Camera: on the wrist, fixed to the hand. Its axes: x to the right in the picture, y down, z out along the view.
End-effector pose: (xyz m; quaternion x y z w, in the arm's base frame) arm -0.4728 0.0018 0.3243 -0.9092 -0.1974 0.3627 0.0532
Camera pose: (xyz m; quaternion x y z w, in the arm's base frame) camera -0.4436 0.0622 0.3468 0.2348 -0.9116 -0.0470 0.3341
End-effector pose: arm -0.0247 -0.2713 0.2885 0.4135 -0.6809 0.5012 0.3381
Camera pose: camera 0.0110 -0.2482 0.3450 0.6710 0.4150 -0.3806 0.4823
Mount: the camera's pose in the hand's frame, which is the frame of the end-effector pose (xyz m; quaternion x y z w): 0.0289 -0.0514 -0.0391 0.0237 0.0250 0.9989 0.0328
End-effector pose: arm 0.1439 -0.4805 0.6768 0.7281 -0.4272 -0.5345 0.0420
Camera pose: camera 0.2072 -0.4828 0.6454 -0.3885 -0.7529 0.0527 0.5287
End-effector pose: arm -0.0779 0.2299 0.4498 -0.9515 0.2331 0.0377 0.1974
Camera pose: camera -0.0295 0.2439 0.4994 -0.2054 -0.9639 -0.1691 0.0145
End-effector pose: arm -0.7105 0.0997 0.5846 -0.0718 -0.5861 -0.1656 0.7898
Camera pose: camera -0.6855 0.0345 0.5961 -0.5650 0.0683 0.7956 0.2077
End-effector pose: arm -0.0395 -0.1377 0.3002 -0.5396 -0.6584 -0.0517 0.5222
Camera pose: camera -0.0504 -0.1646 0.3647 -0.6617 0.5292 0.5220 0.0980
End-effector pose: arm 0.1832 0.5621 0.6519 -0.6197 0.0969 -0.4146 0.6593
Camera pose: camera 0.1546 0.5198 0.7009 0.1025 0.6288 0.6272 0.4480
